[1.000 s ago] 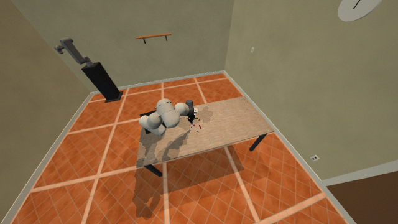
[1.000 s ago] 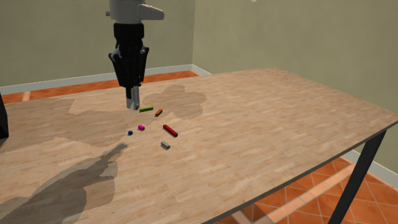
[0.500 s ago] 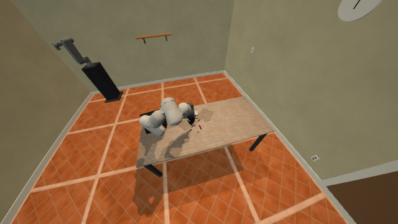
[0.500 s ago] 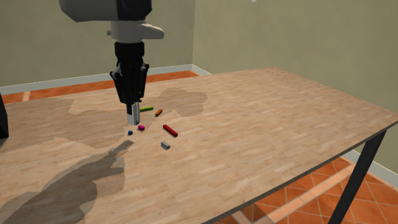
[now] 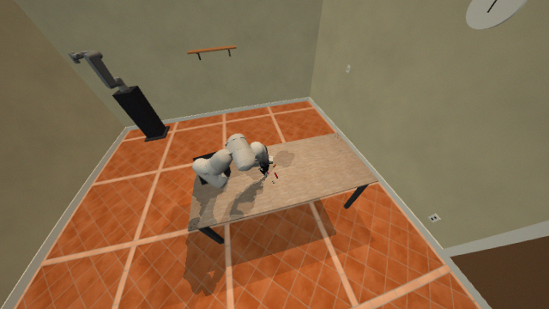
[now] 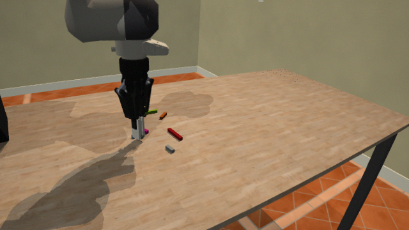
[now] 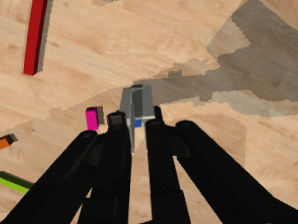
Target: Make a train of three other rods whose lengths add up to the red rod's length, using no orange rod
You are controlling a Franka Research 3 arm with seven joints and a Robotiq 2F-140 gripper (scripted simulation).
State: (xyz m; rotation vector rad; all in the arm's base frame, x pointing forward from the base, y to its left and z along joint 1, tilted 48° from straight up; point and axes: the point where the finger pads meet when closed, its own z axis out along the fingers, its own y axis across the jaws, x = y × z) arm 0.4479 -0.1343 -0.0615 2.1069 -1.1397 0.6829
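Right now the blue rod is 10 mm behind my hand, 20 mm to the left of it and 40 mm below it. Round my hand: orange rod 130 mm ahead, 110 mm to the left, 40 mm below; magenta rod 30 mm ahead, 40 mm to the left, 40 mm below; red rod 110 mm ahead, 20 mm to the right, 40 mm below.
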